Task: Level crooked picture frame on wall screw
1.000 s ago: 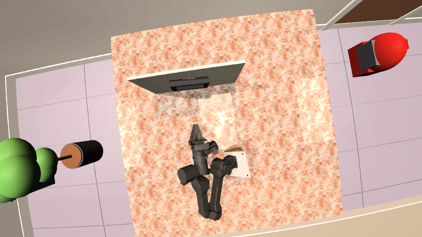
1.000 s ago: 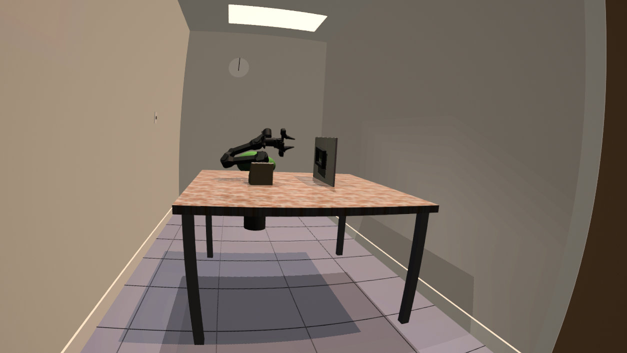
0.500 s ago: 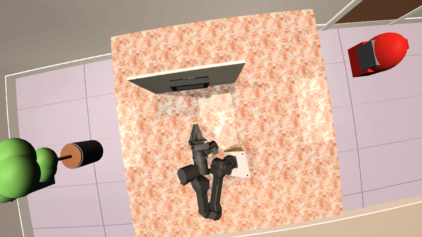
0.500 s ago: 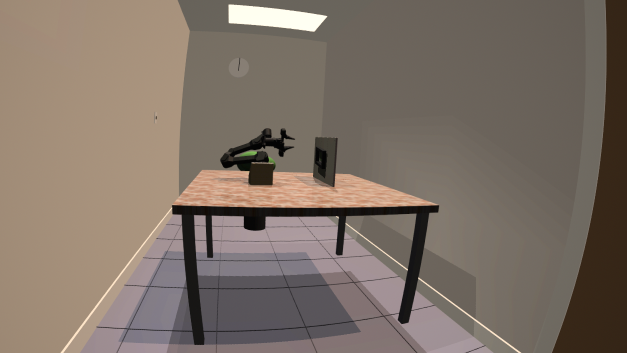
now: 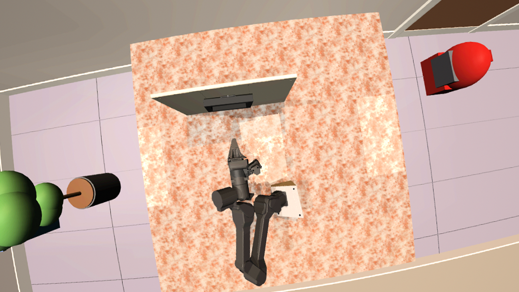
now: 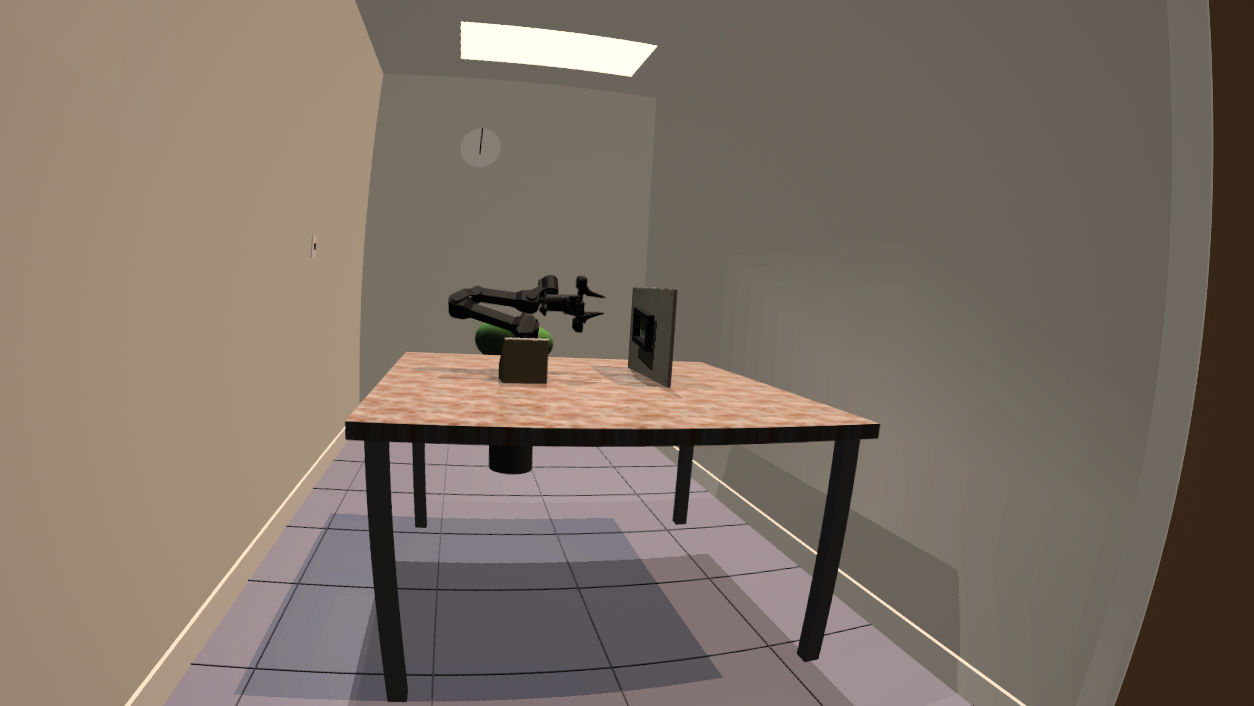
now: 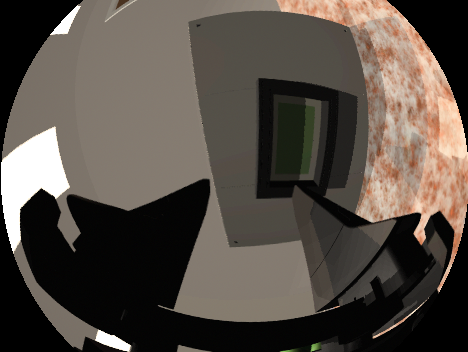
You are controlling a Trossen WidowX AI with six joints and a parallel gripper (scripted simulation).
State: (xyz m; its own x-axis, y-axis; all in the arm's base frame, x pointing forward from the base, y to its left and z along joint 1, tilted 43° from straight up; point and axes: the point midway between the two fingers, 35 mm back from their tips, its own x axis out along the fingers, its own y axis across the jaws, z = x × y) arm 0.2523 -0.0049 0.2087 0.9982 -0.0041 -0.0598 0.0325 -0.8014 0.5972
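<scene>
Right now the picture frame is 15 cm ahead of my gripper tip and 7 cm below it. The rest, counted from my gripper tip: wall panel (16 cm ahead, 9 cm below).
</scene>
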